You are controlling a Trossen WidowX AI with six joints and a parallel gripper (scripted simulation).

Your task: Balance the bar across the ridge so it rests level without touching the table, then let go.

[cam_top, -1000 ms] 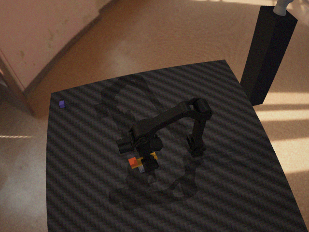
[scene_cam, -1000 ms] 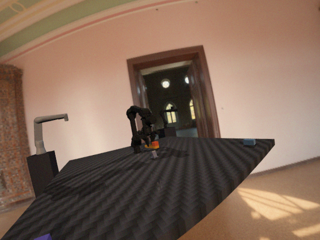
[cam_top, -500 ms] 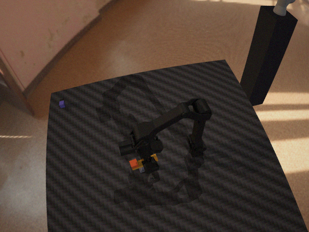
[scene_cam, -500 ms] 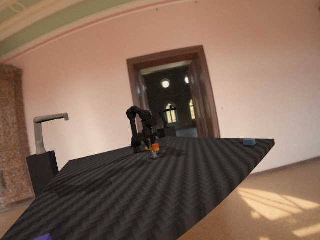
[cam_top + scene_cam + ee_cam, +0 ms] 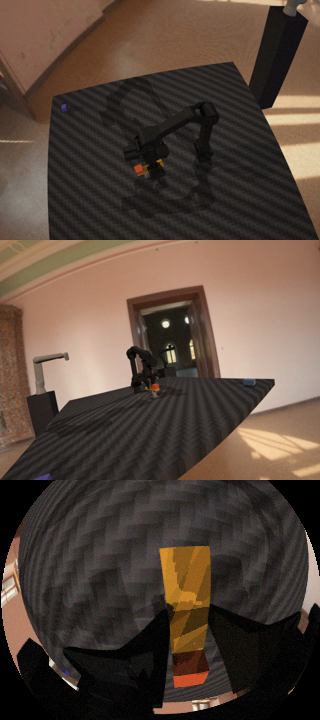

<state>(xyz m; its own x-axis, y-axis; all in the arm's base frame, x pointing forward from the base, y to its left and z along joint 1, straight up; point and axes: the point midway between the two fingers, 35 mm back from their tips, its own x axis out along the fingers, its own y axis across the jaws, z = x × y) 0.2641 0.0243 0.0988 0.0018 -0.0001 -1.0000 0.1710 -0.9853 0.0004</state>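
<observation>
Right now the ridge is 3 cm ahead of my gripper tip and 2 cm below it. Also, from my gripper tip: small purple cube (48 cm ahead, 52 cm to the right, 5 cm below); then bar (4 cm ahead, 1 cm to the left, 1 cm above); then blue-grey block (48 cm ahead, 48 cm to the left, 5 cm below).
</observation>
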